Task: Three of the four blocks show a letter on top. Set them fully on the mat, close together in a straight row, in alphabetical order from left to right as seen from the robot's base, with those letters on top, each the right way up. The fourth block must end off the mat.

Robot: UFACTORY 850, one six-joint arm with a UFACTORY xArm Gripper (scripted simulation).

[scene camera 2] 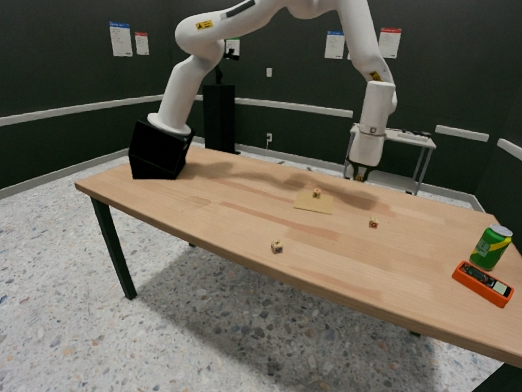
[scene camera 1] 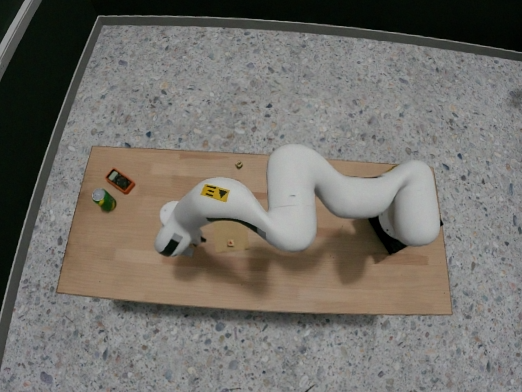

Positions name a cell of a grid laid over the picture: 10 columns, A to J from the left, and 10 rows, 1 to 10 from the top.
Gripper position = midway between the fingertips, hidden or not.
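The gripper (scene camera 2: G5) is in view, and so is a tan mat (scene camera 1: E6).
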